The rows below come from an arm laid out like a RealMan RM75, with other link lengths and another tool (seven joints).
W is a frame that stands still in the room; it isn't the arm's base.
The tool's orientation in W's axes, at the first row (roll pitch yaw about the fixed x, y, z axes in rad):
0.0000 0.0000 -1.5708
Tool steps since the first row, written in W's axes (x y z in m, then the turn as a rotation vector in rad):
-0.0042 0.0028 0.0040 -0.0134 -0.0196 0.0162
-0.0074 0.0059 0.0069 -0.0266 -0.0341 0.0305
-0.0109 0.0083 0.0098 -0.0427 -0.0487 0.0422
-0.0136 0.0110 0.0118 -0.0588 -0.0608 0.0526
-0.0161 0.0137 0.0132 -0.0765 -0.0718 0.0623
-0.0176 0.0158 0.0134 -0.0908 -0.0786 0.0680
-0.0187 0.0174 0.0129 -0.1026 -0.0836 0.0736
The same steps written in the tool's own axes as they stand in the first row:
-0.0028 -0.0042 0.0040 0.0196 -0.0134 0.0162
-0.0059 -0.0074 0.0069 0.0341 -0.0266 0.0305
-0.0083 -0.0109 0.0098 0.0487 -0.0427 0.0422
-0.0110 -0.0136 0.0118 0.0608 -0.0588 0.0526
-0.0137 -0.0161 0.0132 0.0718 -0.0765 0.0623
-0.0158 -0.0176 0.0134 0.0786 -0.0908 0.0680
-0.0174 -0.0187 0.0129 0.0836 -0.1026 0.0736

